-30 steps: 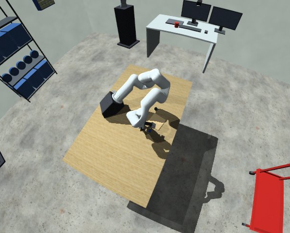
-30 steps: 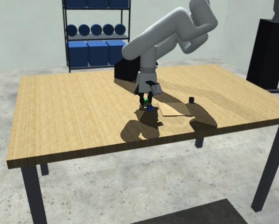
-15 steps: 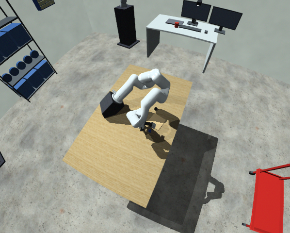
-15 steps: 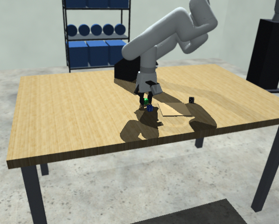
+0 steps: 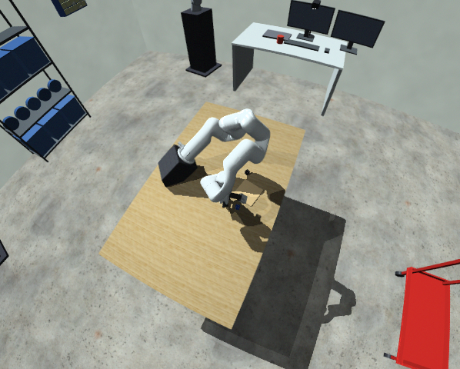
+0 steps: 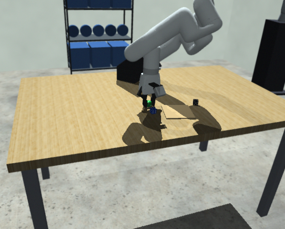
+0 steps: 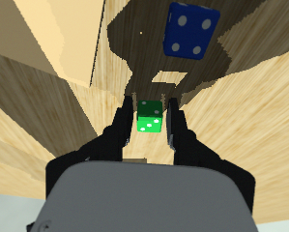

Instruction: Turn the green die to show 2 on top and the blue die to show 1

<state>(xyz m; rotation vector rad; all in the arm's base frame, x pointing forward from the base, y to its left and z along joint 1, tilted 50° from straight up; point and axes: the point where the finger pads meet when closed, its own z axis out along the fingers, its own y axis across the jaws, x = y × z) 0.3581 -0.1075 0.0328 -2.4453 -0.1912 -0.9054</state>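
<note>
Now: hand 10 mm above the green die. Round my hand: black die: 250 mm to the left, 10 mm below, 10 mm behind; then tan mat: 130 mm to the left, 70 mm ahead, 20 mm below; then blue die: 80 mm ahead, 10 mm to the left, 10 mm below.
</note>
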